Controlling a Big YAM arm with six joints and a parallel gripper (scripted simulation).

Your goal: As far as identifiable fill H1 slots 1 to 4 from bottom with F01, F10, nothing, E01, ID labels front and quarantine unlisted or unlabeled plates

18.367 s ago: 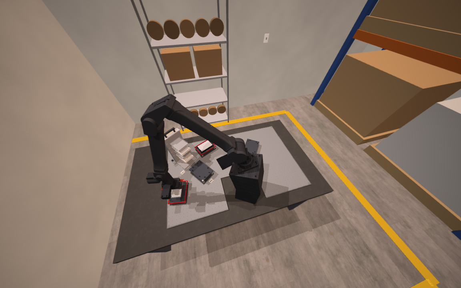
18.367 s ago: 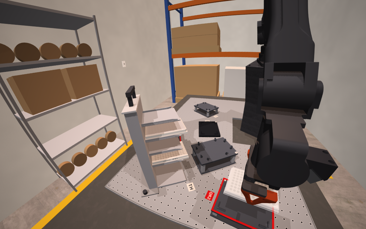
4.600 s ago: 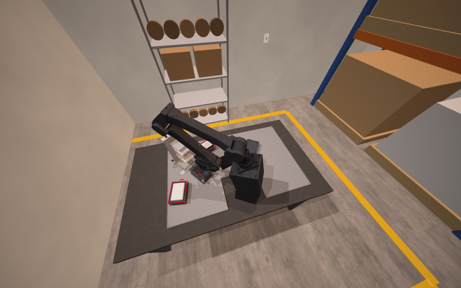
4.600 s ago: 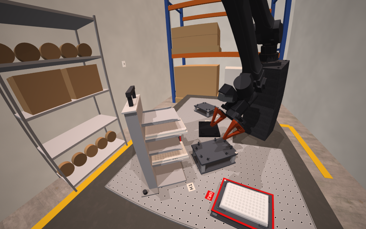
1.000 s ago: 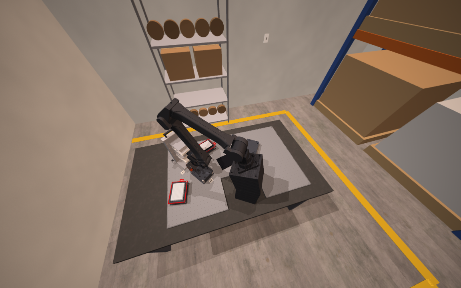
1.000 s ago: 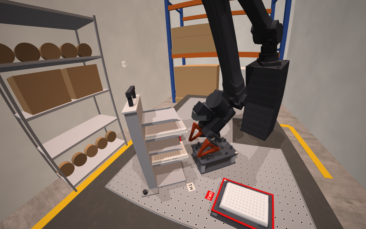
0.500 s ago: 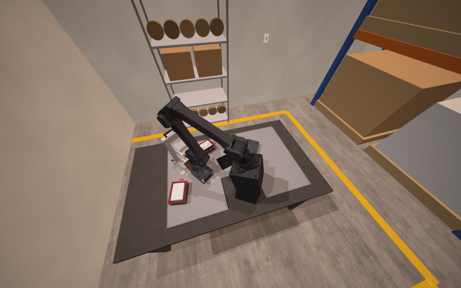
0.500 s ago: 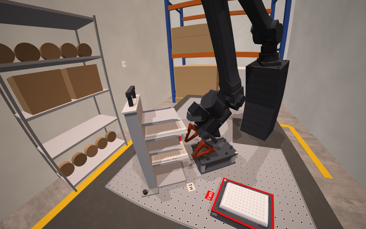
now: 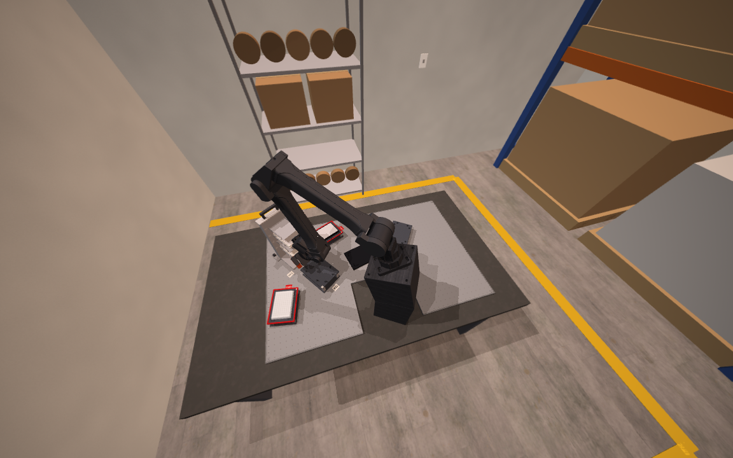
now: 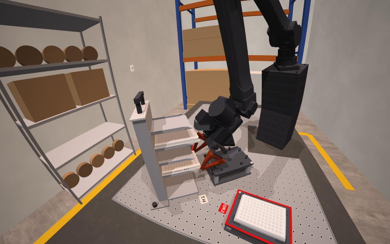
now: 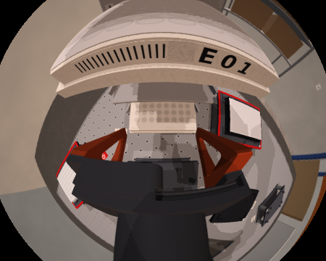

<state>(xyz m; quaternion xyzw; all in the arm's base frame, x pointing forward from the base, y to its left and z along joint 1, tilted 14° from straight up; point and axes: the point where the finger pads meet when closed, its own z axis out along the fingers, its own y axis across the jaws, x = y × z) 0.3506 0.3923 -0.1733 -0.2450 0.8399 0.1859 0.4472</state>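
Right now the dark regrip nest is 100 mm behind my hand, 70 mm to the right of it and 40 mm below it. From my hand the other things lie so: quarantine nest QR1: 150 mm ahead, 140 mm to the right, 60 mm below; H1 deck label: 100 mm below, 90 mm to the left, 40 mm behind; plate hotel H1: 120 mm ahead, 80 mm to the left, 50 mm above.
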